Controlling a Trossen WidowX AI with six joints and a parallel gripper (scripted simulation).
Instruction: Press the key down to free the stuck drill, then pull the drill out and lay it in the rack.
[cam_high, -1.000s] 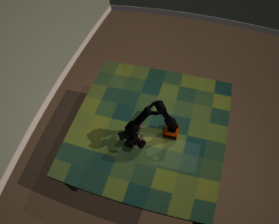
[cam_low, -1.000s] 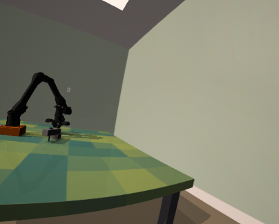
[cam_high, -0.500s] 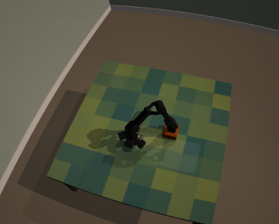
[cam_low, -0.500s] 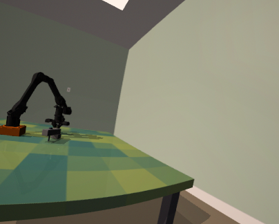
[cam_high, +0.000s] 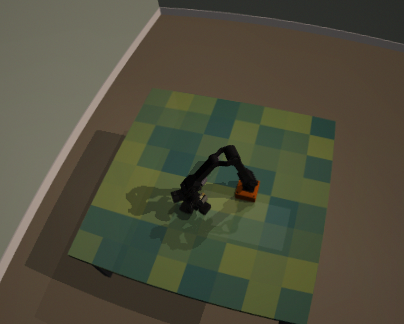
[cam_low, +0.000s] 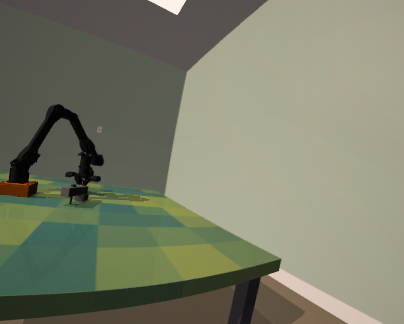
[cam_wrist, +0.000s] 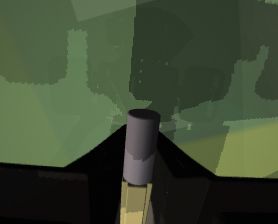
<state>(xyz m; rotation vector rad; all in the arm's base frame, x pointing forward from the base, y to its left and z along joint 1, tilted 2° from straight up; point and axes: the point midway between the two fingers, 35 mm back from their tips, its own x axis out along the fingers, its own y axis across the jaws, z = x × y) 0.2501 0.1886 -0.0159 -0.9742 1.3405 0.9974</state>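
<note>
Right now my gripper tip is 10 mm past the small yellow key, 40 mm to the left of it and 40 mm below it. The rest, counted from my gripper tip: long grey bar 230 mm to the right, 40 mm above; then small grey rack 20 mm behind, 50 mm to the right, 10 mm above.
</note>
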